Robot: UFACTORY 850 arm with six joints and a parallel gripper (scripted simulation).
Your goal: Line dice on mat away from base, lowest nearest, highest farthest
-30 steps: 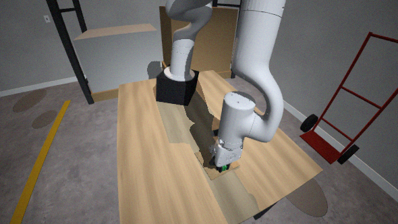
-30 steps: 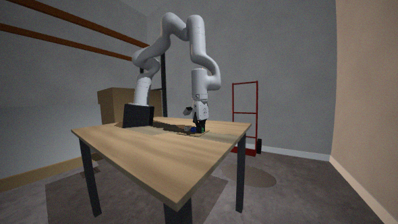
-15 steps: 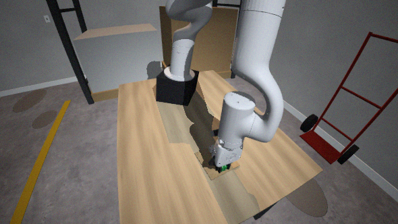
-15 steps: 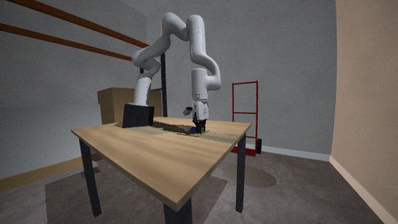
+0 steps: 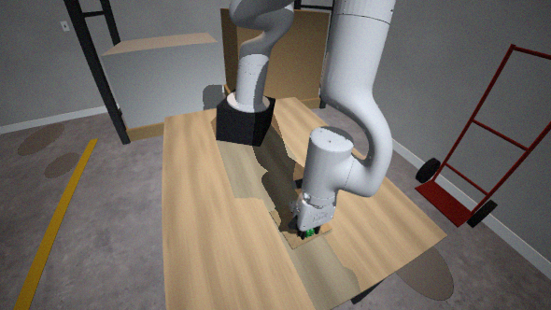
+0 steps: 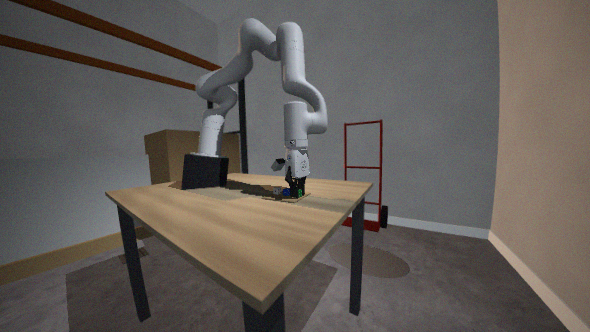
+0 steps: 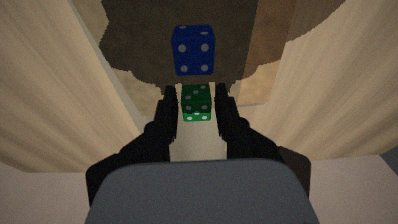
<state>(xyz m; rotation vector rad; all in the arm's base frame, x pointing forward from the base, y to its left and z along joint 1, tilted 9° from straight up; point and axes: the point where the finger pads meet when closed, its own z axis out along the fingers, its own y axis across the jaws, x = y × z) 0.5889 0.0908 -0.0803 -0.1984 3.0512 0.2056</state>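
Right now the green die is 1 cm below my hand. Round my hand: white die (10 cm behind, 1 cm to the right, 1 cm below); then blue die (5 cm behind, 1 cm to the right, 1 cm below); then tan mat (5 cm behind, 1 cm to the right, 2 cm below).
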